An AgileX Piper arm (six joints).
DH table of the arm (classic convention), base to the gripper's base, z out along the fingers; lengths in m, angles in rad. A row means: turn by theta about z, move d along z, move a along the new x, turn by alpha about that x. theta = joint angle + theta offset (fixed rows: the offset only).
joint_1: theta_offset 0; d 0.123; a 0; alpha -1.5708
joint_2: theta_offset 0.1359; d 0; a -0.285; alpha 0
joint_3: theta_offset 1.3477; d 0; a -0.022; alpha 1.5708
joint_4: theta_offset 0; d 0.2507; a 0; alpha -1.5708
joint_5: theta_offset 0; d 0; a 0; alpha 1.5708
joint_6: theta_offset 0; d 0.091; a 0; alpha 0
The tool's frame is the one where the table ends.
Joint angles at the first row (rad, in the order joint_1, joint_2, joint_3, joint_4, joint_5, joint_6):
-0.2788 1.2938 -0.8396 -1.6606 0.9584 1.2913
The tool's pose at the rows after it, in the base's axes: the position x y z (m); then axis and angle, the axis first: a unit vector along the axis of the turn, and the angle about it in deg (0 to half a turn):
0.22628 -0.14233 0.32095 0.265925 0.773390 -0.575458 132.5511
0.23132 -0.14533 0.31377 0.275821 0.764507 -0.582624 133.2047
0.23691 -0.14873 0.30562 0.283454 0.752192 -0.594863 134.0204
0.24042 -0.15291 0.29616 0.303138 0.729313 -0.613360 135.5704
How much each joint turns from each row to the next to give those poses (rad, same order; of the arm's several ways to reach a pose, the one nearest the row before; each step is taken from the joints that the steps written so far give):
0.0000 0.0185 0.0000 -0.0298 0.0122 0.0770
0.0000 0.0379 0.0000 -0.0206 0.0343 0.0477
0.0000 0.0448 0.0000 -0.0281 0.0445 0.0508
0.0000 0.0520 0.0000 -0.0159 0.0789 0.0596

